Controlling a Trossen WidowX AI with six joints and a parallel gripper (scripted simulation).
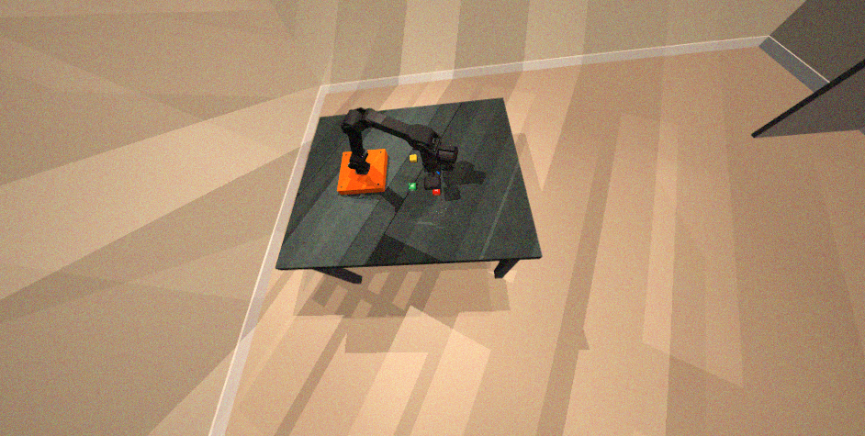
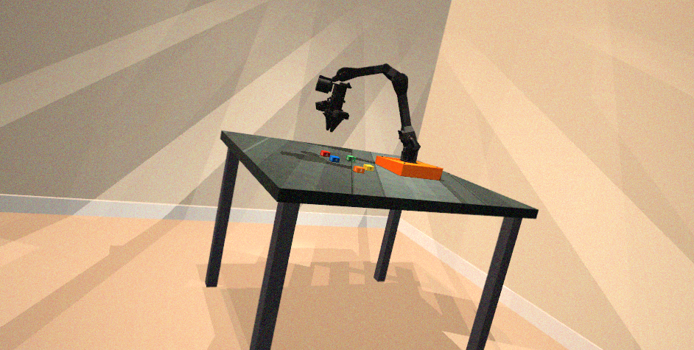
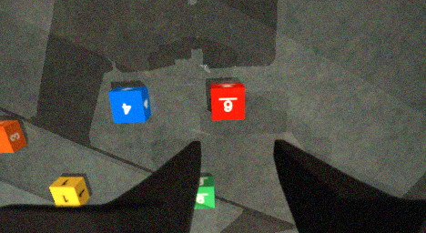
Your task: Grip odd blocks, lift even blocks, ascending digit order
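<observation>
The red block is 100 mm below my gripper tip. Round my gripper tip: yellow block (150 mm behind, 170 mm to the left, 100 mm below); then blue block (20 mm behind, 100 mm to the left, 100 mm below); then green block (120 mm behind, 10 mm to the left, 100 mm below).
</observation>
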